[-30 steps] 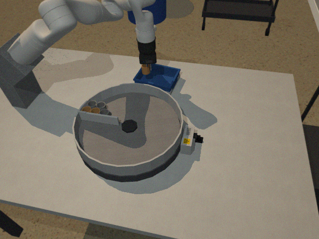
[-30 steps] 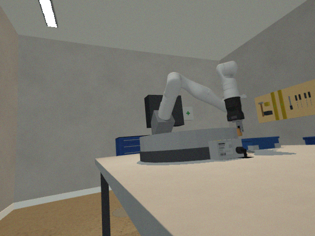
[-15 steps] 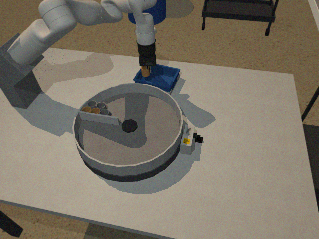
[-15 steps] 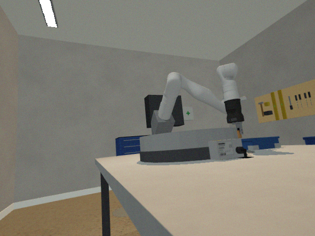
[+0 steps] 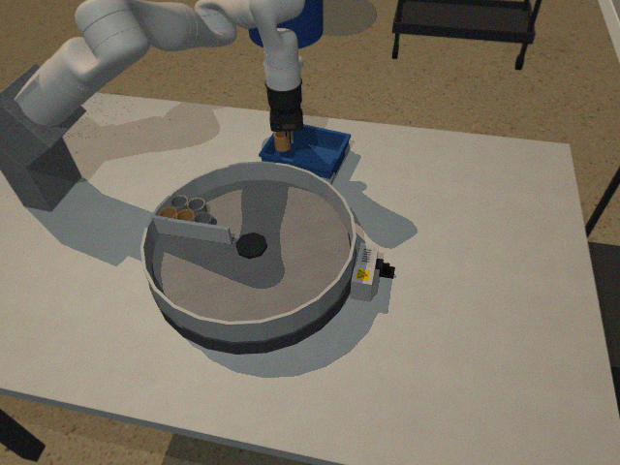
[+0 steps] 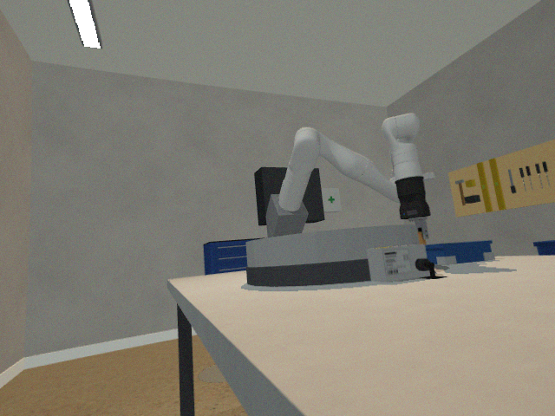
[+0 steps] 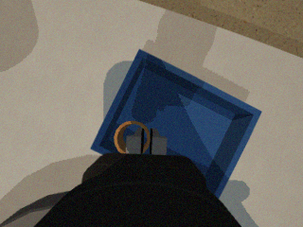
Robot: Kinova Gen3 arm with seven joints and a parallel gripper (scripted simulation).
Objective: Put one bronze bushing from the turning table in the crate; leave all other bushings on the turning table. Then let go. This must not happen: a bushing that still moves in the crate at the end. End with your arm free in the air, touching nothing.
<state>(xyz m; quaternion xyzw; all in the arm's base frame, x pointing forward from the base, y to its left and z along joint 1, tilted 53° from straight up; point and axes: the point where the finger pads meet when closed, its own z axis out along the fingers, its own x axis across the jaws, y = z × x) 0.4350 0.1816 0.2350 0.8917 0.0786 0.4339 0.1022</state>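
The blue crate lies 6 cm below my hand, 4 cm ahead of it and 1 cm to the left of it. Also, from my hand: turning table 33 cm to the right, 4 cm behind, 3 cm below.
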